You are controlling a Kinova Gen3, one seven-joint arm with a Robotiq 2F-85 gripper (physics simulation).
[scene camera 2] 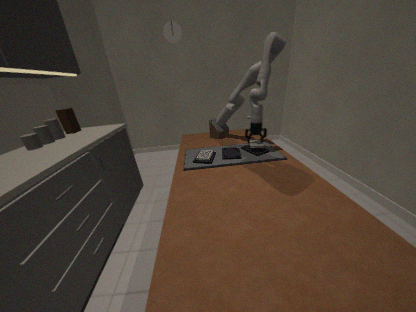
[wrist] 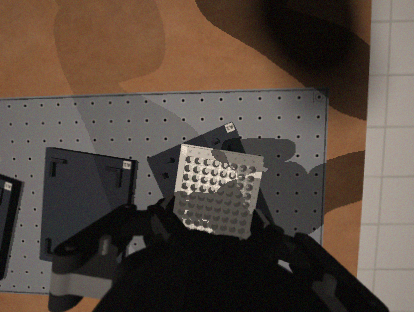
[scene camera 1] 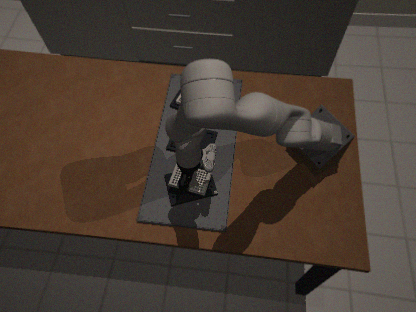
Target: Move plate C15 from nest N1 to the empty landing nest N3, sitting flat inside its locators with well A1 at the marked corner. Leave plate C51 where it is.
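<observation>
Plate C15 [scene camera 1: 201, 181] [scene camera 2: 256, 144] [wrist: 215, 192], pale with rows of wells, is between the fingers of my gripper [scene camera 1: 189, 181] [scene camera 2: 256, 141] [wrist: 212, 210], which is shut on it. No plate code is readable. The plate is held above a dark nest [scene camera 1: 212, 189] [scene camera 2: 258, 151] [wrist: 162, 171] and turned relative to it. The middle nest [scene camera 2: 231, 153] [wrist: 85, 200] is empty, with raised corner locators and an A1 label [wrist: 127, 165] at one corner. Another pale plate [scene camera 2: 204, 154], C51, sits in the nest at the far end; my arm partly covers it in scene camera 1.
The nests stand on a grey perforated board [scene camera 1: 152, 212] [scene camera 2: 275, 156] [wrist: 280, 107] on the brown table [scene camera 1: 100, 110] [scene camera 2: 240, 225]. My arm's base plate [scene camera 1: 320, 112] stands near one table end. The middle nest is beside the nest under the gripper. Cabinets stand beside the table.
</observation>
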